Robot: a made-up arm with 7 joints. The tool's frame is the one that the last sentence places.
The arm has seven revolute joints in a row. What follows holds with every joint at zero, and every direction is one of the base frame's. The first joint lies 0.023 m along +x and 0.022 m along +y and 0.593 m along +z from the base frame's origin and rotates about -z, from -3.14 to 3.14 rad. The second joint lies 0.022 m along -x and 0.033 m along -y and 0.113 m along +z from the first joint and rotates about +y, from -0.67 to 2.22 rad. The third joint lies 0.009 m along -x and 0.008 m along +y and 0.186 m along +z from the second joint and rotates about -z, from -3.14 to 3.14 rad. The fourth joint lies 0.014 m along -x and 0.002 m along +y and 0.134 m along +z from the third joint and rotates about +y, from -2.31 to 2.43 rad. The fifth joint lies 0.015 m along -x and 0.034 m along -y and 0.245 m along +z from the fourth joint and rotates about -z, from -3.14 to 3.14 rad. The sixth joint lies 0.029 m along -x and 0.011 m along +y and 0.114 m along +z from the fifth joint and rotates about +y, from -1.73 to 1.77 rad. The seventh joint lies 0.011 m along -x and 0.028 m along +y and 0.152 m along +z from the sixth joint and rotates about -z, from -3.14 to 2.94 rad. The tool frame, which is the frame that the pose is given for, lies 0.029 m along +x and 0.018 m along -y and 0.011 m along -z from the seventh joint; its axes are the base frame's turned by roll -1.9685, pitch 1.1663 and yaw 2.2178 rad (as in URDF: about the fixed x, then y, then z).
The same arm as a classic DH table. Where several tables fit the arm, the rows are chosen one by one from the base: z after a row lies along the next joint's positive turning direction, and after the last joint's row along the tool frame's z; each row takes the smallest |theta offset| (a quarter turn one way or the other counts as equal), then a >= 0, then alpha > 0; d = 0 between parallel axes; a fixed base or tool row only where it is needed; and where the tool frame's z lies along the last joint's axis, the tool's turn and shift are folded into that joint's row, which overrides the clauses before.
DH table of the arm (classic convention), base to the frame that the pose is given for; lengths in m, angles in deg. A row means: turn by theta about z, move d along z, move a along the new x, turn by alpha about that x. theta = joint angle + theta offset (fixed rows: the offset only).
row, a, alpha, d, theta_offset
base (fixed), 0.0318, 180, 0, 43.73
joint 1, -0.022, 90, -0.706, 43.73
joint 2, -0.009, -90, -0.025, 0
joint 3, -0.014, 90, -0.32, 0
joint 4, -0.015, -90, -0.032, 0
joint 5, -0.029, 90, -0.359, 0
joint 6, -0.011, -90, 0.039, 0
joint 7, 0.0341, -81.23, -0.141, 31.81
tool (fixed), 0, 0, 0, -111.54
Joint limits (deg, base to tool): -179.91..179.91 -38.39..127.2 -179.91..179.91 -132.35..139.23 -179.91..179.91 -99.12..101.41 -179.91..168.45

